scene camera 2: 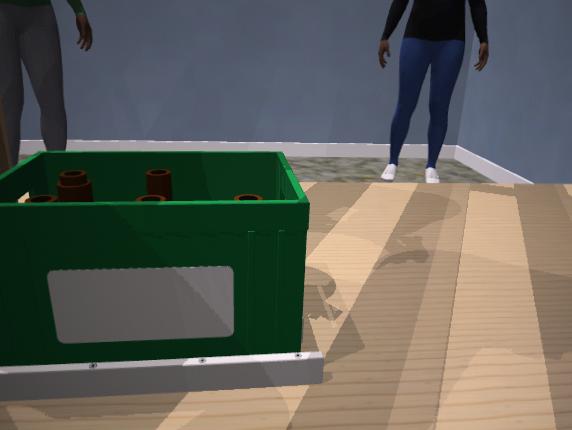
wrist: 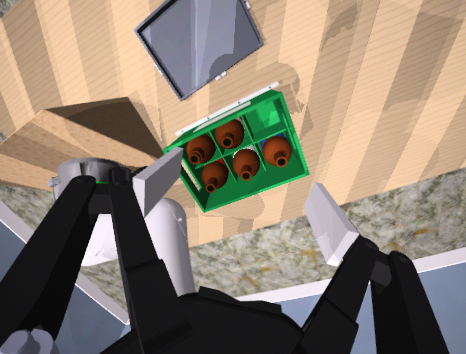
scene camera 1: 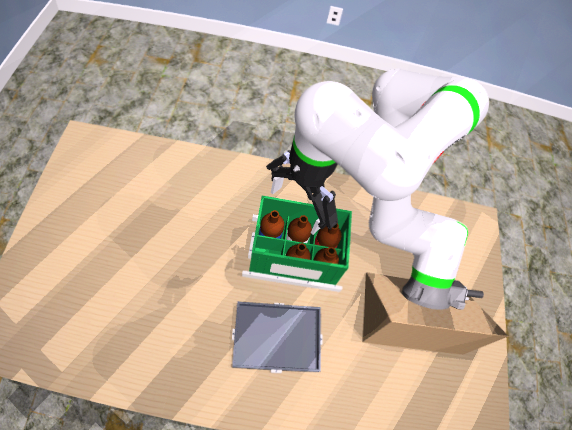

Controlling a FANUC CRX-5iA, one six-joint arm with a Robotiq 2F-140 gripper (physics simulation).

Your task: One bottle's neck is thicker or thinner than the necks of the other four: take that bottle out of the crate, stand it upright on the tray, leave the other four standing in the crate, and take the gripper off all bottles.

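Where they show: gripper, between the fingertips: (wrist: 245,178) (scene camera 1: 295,209); arm's base, origin of its link: (wrist: 91,170) (scene camera 1: 425,298).
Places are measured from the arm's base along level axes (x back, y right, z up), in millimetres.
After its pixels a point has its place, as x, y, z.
Note:
The green crate (scene camera 1: 296,259) @[-405, 41, 56] (scene camera 2: 270,217) @[-496, 227, 45] (wrist: 255,187) @[-401, 218, 38] holds five brown bottles standing. In scene camera 1 its front left compartment is empty. The front right bottle (scene camera 1: 328,256) @[-312, 74, 35] (scene camera 2: 75,191) @[-311, 104, 31] (wrist: 200,146) @[-321, 75, 7] has a thicker neck, widened below its lip. The front middle bottle (scene camera 1: 298,252) @[-398, 75, 28] (scene camera 2: 158,186) @[-393, 99, 33] (wrist: 229,131) @[-401, 73, 10] and the three back bottles (scene camera 1: 272,226) @[-482, 157, 6] (scene camera 1: 299,230) @[-400, 157, 6] (scene camera 1: 329,237) @[-307, 149, 6] have slimmer necks. My gripper (scene camera 1: 296,206) @[-443, 73, 274] (wrist: 245,178) @[-443, 73, 274] is open and empty, above the crate's back side and apart from the bottles. The grey tray (scene camera 1: 277,340) @[-417, -153, -112] (wrist: 215,40) @[-450, -122, -113] lies in front of the crate, with no bottle on it.
The robot's base stands on a brown block (scene camera 1: 430,336) @[-11, -128, 48] (wrist: 100,127) @[-158, -68, 51] right of the crate in scene camera 1. A white rail (scene camera 1: 292,281) @[-394, 28, -89] (wrist: 230,107) @[-415, 34, -88] runs between crate and tray. Another white rail (scene camera 2: 150,372) @[-392, 236, -94] lies along the crate in scene camera 2. Two people stand behind the table there.

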